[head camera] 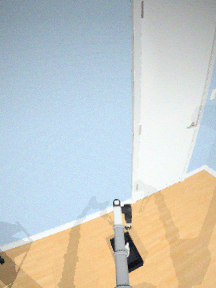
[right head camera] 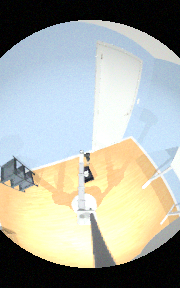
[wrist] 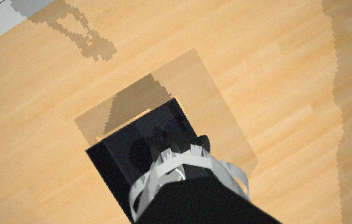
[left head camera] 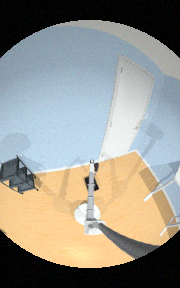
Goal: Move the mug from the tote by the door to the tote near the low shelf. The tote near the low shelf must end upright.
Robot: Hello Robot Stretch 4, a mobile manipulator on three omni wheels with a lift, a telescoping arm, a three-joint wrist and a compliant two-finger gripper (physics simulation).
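Frame: origin at the robot's base, x ahead, y left, z up, level; metres.
Where they show: gripper, fingertip midpoint: (head camera: 128,229) (right head camera: 87,164) (wrist: 179,145) (left head camera: 94,174).
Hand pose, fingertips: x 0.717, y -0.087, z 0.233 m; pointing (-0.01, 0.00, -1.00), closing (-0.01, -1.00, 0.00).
Note:
After its pixels a point has its place.
A black tote (head camera: 135,257) {x 0.560, y -0.140, z -0.024 m} (left head camera: 96,186) {x 0.541, y -0.164, z 0.023 m} (right head camera: 91,177) {x 0.530, y -0.158, z -0.025 m} (wrist: 98,160) {x 0.674, y 0.080, z 0.051 m} stands upright on the wood floor near the white door (head camera: 167,103) {x 1.288, y -0.523, z 1.188 m}. The white mug (head camera: 126,247) {x 0.633, y -0.063, z 0.034 m} (right head camera: 86,174) {x 0.597, y -0.059, z -0.016 m} sits inside the tote, partly hidden behind my arm in the head view. In the wrist view my gripper covers it. My gripper (head camera: 127,227) {x 0.717, y -0.087, z 0.233 m} (left head camera: 95,172) {x 0.717, y -0.087, z 0.233 m} (right head camera: 88,163) {x 0.717, y -0.087, z 0.233 m} (wrist: 179,145) {x 0.717, y -0.087, z 0.233 m} hangs above the tote's far end with its fingers shut. Nothing shows between the fingertips. The mug is apart from them, lower down in the tote.
The blue wall and its white baseboard (head camera: 64,226) {x 0.869, y 0.598, z 0.040 m} run just beyond the tote. A dark low shelf (left head camera: 17,173) {x 0.294, y 1.033, z 0.661 m} (right head camera: 16,173) {x 0.285, y 1.025, z 0.641 m} stands far to the left. White table legs (left head camera: 158,188) stand at the right. No second tote is in view.

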